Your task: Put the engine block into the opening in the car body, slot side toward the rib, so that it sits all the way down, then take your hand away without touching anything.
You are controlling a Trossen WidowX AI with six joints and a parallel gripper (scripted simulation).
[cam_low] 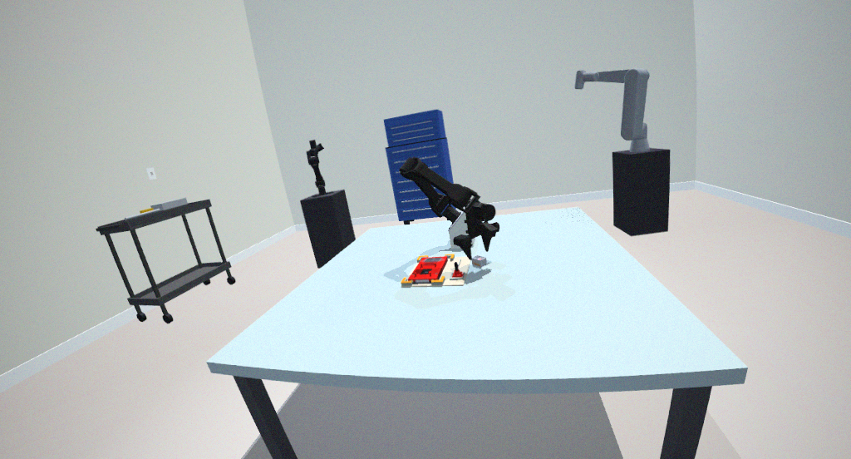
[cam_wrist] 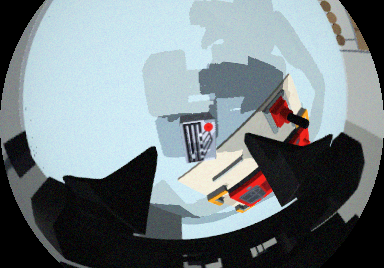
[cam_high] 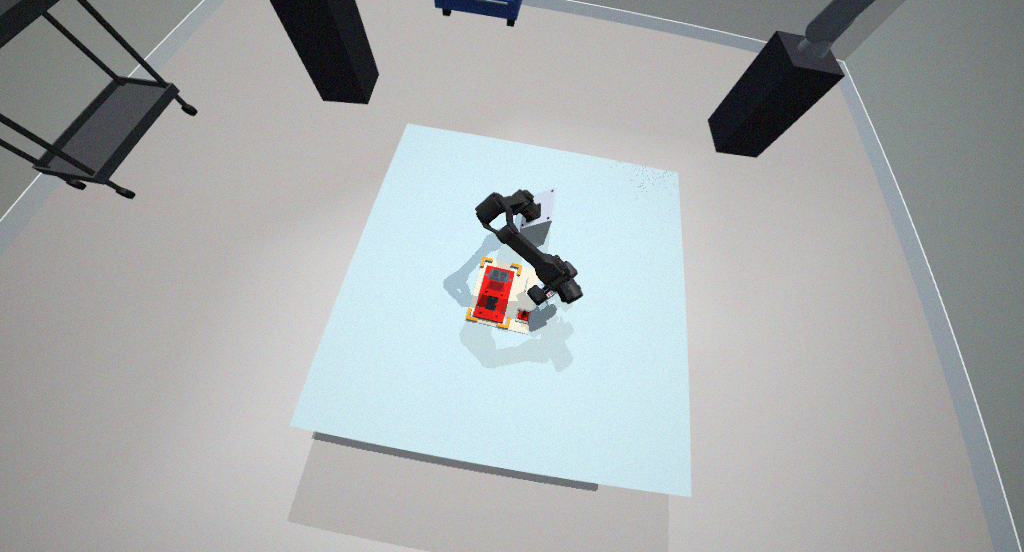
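My gripper tip is 1 cm past the grey engine block and 3 cm above it.
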